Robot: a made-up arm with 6 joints. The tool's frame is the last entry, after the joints.
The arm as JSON. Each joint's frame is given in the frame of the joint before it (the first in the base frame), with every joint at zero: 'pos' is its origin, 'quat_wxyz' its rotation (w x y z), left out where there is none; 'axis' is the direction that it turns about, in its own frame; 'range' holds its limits. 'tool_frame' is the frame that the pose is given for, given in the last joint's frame.
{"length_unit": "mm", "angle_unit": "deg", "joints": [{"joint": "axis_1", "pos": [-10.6, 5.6, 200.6], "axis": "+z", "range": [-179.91, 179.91]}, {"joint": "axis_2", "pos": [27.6, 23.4, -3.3], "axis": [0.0, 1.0, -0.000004], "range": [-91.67, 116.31]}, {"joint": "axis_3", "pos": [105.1, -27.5, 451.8], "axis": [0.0, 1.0, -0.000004], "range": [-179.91, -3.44]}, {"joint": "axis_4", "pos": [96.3, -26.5, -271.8], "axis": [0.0, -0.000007, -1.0], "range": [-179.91, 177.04]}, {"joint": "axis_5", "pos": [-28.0, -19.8, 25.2], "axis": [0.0, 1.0, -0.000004], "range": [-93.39, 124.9]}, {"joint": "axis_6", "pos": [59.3, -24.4, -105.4], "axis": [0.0, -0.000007, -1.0], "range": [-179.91, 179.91]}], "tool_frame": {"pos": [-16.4, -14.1, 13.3], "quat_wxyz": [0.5, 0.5, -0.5, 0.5]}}
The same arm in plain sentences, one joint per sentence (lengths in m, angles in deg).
The arm has six revolute joints in a row. What follows holds with every joint at zero, and every direction is one of the base frame's.
The first joint sits 0.0106 m along -x and 0.0056 m along +y and 0.2006 m along +z from the base frame's origin and turns about +z, from -179.91 to 179.91 deg.
The second joint sits 0.0276 m along +x and 0.0234 m along +y and 0.0033 m along -z from the first joint and turns about +y, from -91.67 to 116.31 deg.
The third joint sits 0.1051 m along +x and 0.0275 m along -y and 0.4518 m along +z from the second joint and turns about +y, from -179.91 to -3.44 deg.
The fourth joint sits 0.0963 m along +x and 0.0265 m along -y and 0.2718 m along -z from the third joint and turns about -z, from -179.91 to 177.04 deg.
The fifth joint sits 0.028 m along -x and 0.0198 m along -y and 0.0252 m along +z from the fourth joint and turns about +y, from -93.39 to 124.9 deg.
The sixth joint sits 0.0593 m along +x and 0.0244 m along -y and 0.1054 m along -z from the fifth joint and turns about -z, from -179.91 to 179.91 deg.
The tool frame, which is the frame that the pose is given for, sits 0.0164 m along -x and 0.0141 m along -y and 0.0133 m along +z from the sixth joint; its axes are the base frame's turned by roll 90, pitch -90 and yaw 0 deg (as in URDF: about the fixed x, then y, then z).

